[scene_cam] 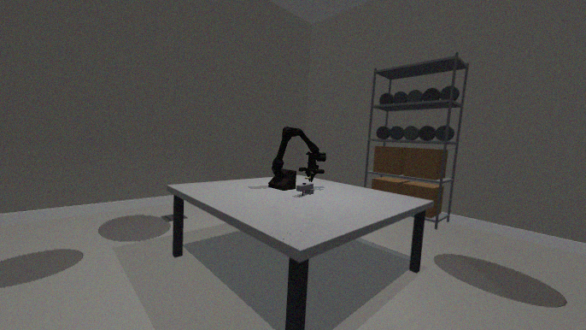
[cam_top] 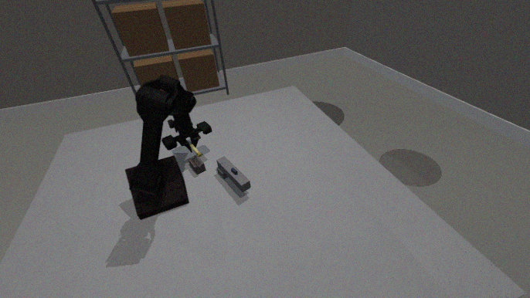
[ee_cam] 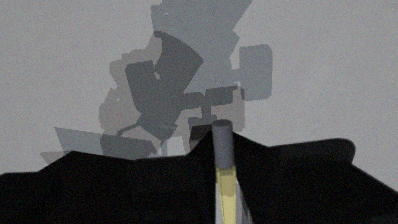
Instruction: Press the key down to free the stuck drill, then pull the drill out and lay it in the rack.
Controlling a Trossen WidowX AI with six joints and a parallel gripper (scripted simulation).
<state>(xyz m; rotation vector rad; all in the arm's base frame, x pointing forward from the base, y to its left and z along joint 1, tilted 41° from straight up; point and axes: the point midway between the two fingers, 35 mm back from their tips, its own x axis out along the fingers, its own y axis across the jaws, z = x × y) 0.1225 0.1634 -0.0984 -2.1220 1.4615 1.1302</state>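
The drill is 3 cm to the right of my gripper tip, 3 cm above it and 2 cm ahead of it. Also, from my gripper tip: grey holder block: 17 cm to the right, 15 cm ahead, 1 cm below; then rack: 5 cm to the right, 4 cm below, 1 cm ahead; then blue key: 19 cm to the right, 16 cm ahead.
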